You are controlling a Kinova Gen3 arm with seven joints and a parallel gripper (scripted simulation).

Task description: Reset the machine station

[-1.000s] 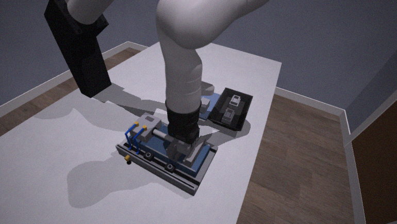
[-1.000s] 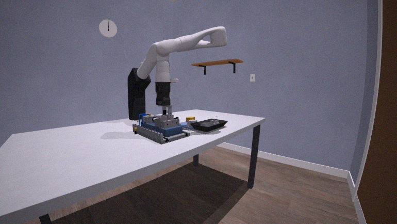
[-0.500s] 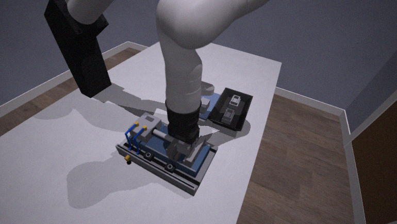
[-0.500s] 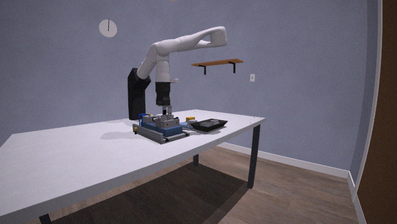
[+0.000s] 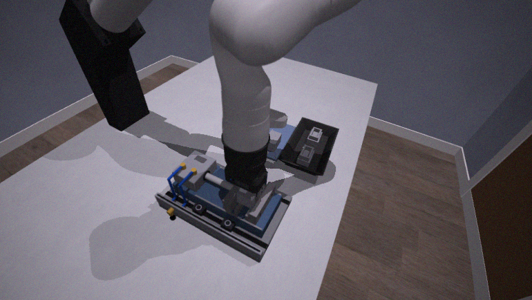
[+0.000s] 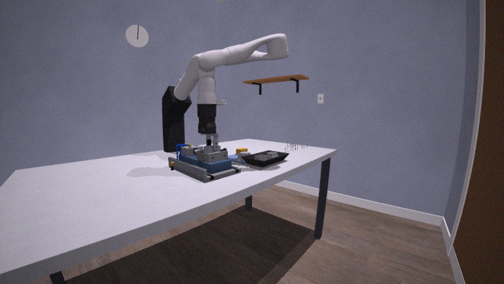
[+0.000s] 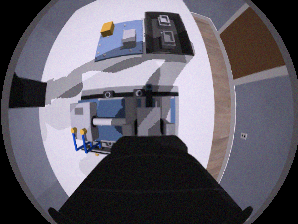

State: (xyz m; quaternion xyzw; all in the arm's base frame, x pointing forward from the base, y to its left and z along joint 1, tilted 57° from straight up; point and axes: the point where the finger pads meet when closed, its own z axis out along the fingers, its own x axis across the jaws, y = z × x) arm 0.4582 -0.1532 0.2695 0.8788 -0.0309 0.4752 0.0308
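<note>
Right now the fixed jaw is 3 cm ahead of my hand and 5 cm below it. The rest, counted from my hand: black outfeed tray 11 cm ahead, 29 cm to the left, 12 cm below; vise 7 cm behind, 1 cm to the left, 9 cm below; gray aluminum blank 2 cm behind, 26 cm to the left, 10 cm below.
</note>
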